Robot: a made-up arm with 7 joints.
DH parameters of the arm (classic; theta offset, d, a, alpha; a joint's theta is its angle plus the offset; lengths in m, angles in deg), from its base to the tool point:
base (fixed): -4.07 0 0 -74.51
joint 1: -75.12 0.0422 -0.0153 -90
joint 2: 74 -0.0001 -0.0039 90
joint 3: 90 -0.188 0.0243 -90
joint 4: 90 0.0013 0.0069 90
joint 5: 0 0.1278 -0.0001 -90
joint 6: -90 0 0.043 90
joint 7: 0 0 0 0
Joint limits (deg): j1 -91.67..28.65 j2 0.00..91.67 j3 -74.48..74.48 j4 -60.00..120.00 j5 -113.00..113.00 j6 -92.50..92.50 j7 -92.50..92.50
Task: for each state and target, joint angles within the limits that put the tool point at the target. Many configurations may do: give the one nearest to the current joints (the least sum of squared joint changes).
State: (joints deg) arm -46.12 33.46 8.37 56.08 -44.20 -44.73 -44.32
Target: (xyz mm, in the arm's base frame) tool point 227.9 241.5 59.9
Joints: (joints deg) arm -56.91 56.17 19.48 29.08 -41.96 -55.41 -44.32
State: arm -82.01 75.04 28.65 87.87 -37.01 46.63 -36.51
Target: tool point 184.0 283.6 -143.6
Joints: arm -60.85 61.64 26.95 108.24 -34.70 52.36 -36.51
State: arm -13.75 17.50 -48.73 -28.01 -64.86 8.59 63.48
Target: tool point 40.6 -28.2 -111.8
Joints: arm -0.66 26.25 -57.30 -55.07 -66.00 8.84 63.48
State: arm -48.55 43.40 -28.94 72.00 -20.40 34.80 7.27
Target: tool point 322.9 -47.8 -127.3
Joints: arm -69.70 10.32 -34.01 46.22 -23.05 32.98 7.27
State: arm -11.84 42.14 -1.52 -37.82 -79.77 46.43 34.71
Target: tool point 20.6 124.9 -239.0
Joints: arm 21.85 41.98 -13.93 -9.80 -74.71 50.29 34.71
